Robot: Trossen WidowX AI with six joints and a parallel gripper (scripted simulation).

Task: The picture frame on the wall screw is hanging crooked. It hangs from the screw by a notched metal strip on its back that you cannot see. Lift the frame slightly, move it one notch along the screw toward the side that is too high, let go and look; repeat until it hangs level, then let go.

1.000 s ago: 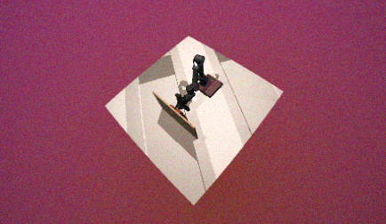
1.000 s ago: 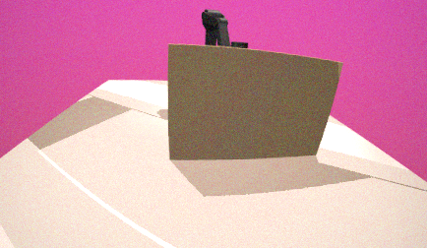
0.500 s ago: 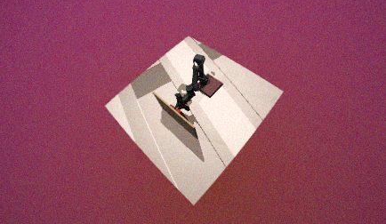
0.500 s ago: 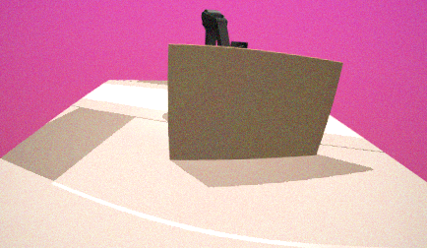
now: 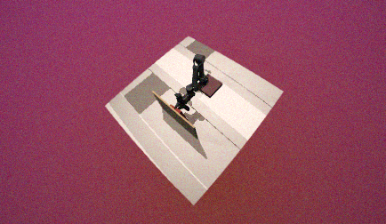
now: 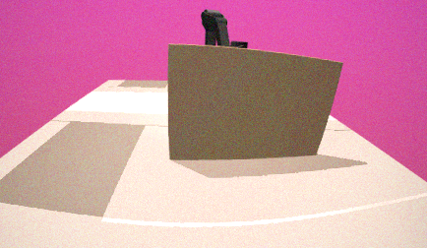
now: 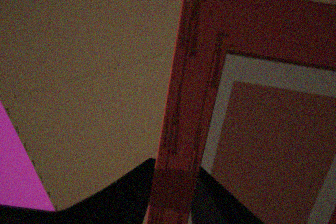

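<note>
My gripper tip is 20 mm to the right of the picture frame and 50 mm above it. Round my gripper tip: wall panel: 20 mm ahead, 20 mm to the left, 60 mm below.
</note>
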